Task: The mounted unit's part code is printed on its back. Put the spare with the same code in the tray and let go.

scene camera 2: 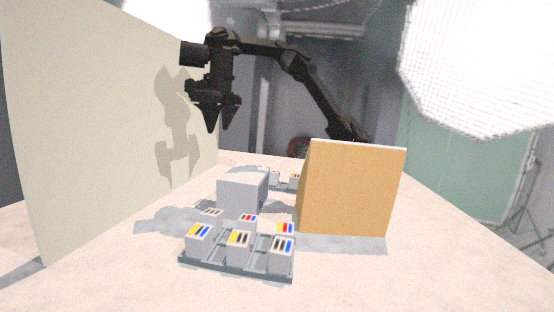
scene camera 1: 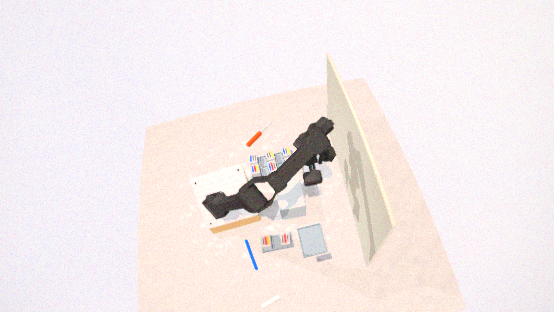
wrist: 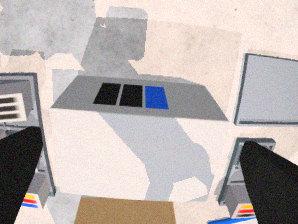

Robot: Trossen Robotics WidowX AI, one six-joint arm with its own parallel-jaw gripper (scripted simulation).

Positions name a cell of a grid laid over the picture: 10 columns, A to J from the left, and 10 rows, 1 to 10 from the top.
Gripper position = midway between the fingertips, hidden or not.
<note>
My gripper (scene camera 2: D5) is open, with nothing in its grasp. Further things: a grey tray (scene camera 1: F8), a grey mounted unit (scene camera 2: E7) and a tall beige panel (scene camera 2: B5).
My gripper shows as well in the wrist view (wrist: E7). The grey mounted unit also shows in scene camera 1 (scene camera 1: F7) and in the wrist view (wrist: F7). The tall beige panel shows as well in scene camera 1 (scene camera 1: G8).
</note>
